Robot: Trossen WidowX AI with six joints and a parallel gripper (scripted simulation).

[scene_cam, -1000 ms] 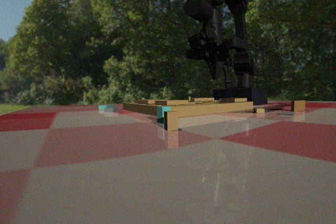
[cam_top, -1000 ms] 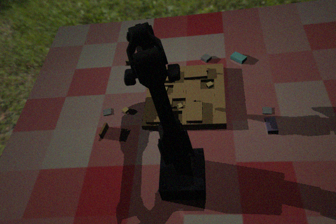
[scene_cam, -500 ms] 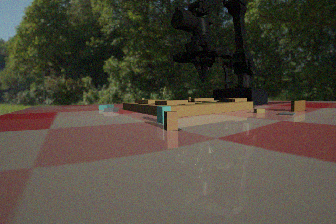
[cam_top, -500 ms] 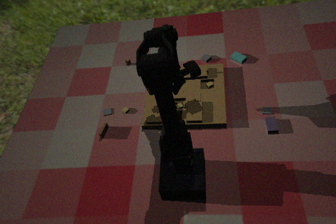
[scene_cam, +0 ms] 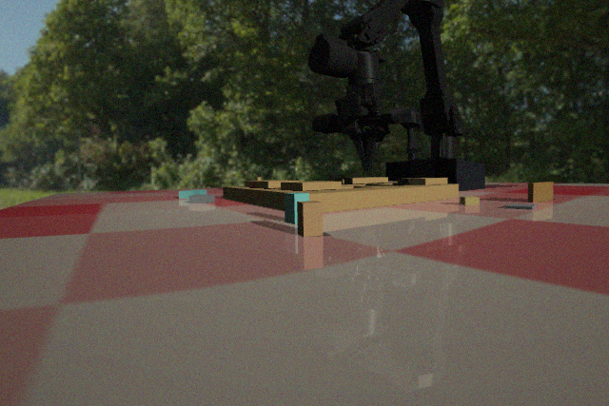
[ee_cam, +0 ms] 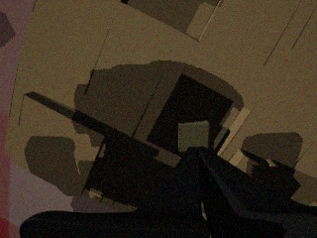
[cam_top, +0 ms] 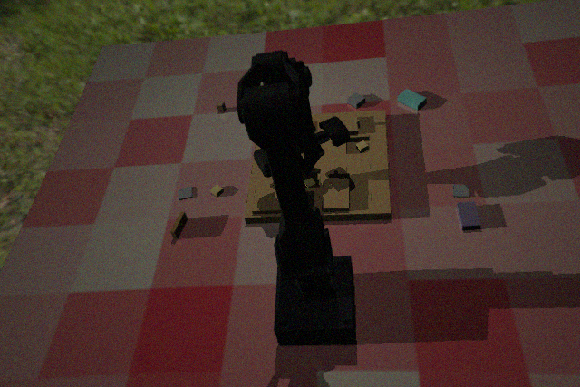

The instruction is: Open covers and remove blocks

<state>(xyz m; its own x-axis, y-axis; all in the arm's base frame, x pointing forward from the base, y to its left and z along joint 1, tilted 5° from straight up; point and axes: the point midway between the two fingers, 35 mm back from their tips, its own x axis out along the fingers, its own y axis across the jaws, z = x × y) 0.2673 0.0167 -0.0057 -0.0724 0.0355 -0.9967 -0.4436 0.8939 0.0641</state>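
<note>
Now: gripper tip 50 mm short of the tan puzzle board and 30 mm above it. Round my gripper tip: brown slab 90 mm behind, 270 mm to the left, 30 mm below; teal cube 250 mm ahead, 160 mm to the left, 30 mm below; purple block 100 mm behind, 310 mm to the right, 40 mm below.
</note>
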